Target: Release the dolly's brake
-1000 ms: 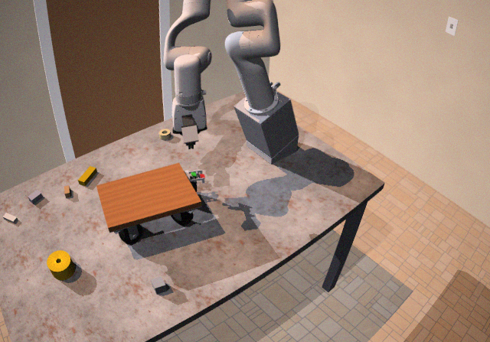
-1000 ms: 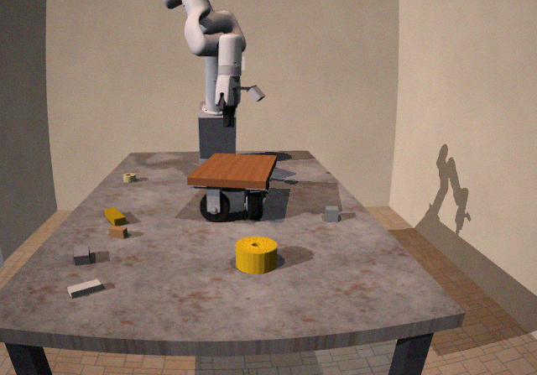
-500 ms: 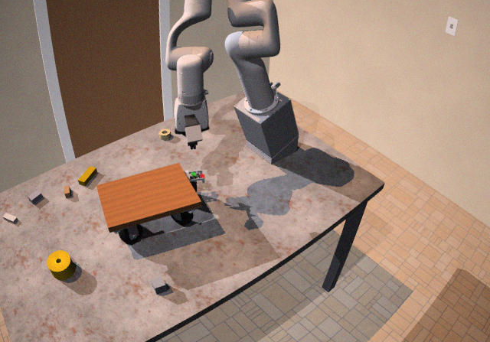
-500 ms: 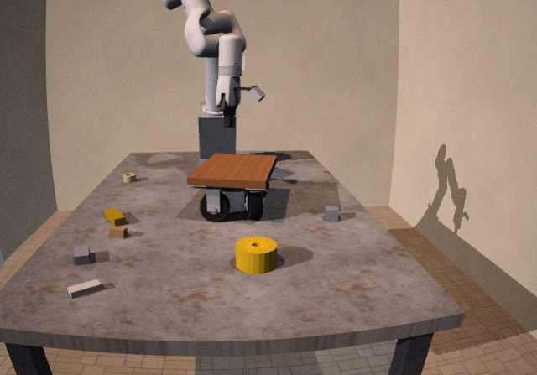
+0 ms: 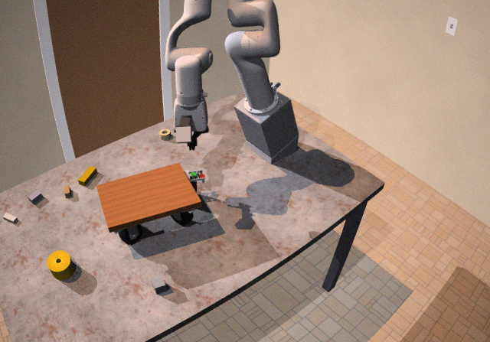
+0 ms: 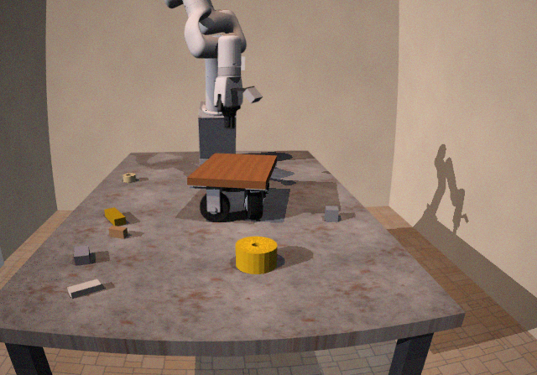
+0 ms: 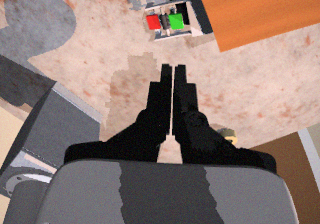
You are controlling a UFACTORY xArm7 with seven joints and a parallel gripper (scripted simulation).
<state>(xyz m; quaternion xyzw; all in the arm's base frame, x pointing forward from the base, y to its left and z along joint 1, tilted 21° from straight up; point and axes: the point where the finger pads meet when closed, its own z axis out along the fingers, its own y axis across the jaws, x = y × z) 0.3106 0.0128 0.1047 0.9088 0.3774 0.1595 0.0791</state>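
My gripper is now 140 mm above the brake pedal, 10 mm to the right of it and 10 mm past it. Round my hand: grey cube (340 mm ahead, 230 mm to the left, 200 mm below); then orange block (370 mm ahead, 330 mm to the right, 210 mm below); then ring (360 mm to the right, 210 mm below, 130 mm behind).
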